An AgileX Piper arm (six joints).
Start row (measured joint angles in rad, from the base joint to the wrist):
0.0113, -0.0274, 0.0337, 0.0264, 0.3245, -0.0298
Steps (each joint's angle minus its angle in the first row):
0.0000, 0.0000, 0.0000, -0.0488, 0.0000, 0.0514
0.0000, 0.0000, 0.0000, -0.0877, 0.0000, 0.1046
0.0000, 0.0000, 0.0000, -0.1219, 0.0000, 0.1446
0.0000, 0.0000, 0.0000, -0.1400, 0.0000, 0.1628
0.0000, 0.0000, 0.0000, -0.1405, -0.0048, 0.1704
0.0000, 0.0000, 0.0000, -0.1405, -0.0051, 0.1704
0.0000, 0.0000, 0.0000, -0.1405, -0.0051, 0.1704
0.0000, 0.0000, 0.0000, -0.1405, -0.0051, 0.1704
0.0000, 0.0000, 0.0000, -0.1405, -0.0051, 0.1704
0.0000, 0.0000, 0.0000, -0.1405, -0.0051, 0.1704
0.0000, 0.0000, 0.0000, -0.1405, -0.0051, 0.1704
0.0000, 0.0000, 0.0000, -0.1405, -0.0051, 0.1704
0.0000, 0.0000, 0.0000, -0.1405, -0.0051, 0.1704
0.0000, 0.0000, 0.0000, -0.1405, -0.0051, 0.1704
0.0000, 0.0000, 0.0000, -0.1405, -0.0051, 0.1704
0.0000, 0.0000, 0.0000, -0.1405, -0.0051, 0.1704
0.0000, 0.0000, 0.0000, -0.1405, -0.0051, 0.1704
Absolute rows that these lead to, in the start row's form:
0.0113, -0.0274, 0.0337, -0.0224, 0.3245, 0.0216
0.0113, -0.0274, 0.0337, -0.0613, 0.3245, 0.0748
0.0113, -0.0274, 0.0337, -0.0955, 0.3245, 0.1148
0.0113, -0.0274, 0.0337, -0.1136, 0.3245, 0.1330
0.0113, -0.0274, 0.0337, -0.1141, 0.3197, 0.1406
0.0113, -0.0274, 0.0337, -0.1141, 0.3194, 0.1406
0.0113, -0.0274, 0.0337, -0.1141, 0.3194, 0.1406
0.0113, -0.0274, 0.0337, -0.1141, 0.3194, 0.1406
0.0113, -0.0274, 0.0337, -0.1141, 0.3194, 0.1406
0.0113, -0.0274, 0.0337, -0.1141, 0.3194, 0.1406
0.0113, -0.0274, 0.0337, -0.1141, 0.3194, 0.1406
0.0113, -0.0274, 0.0337, -0.1141, 0.3194, 0.1406
0.0113, -0.0274, 0.0337, -0.1141, 0.3194, 0.1406
0.0113, -0.0274, 0.0337, -0.1141, 0.3194, 0.1406
0.0113, -0.0274, 0.0337, -0.1141, 0.3194, 0.1406
0.0113, -0.0274, 0.0337, -0.1141, 0.3194, 0.1406
0.0113, -0.0274, 0.0337, -0.1141, 0.3194, 0.1406

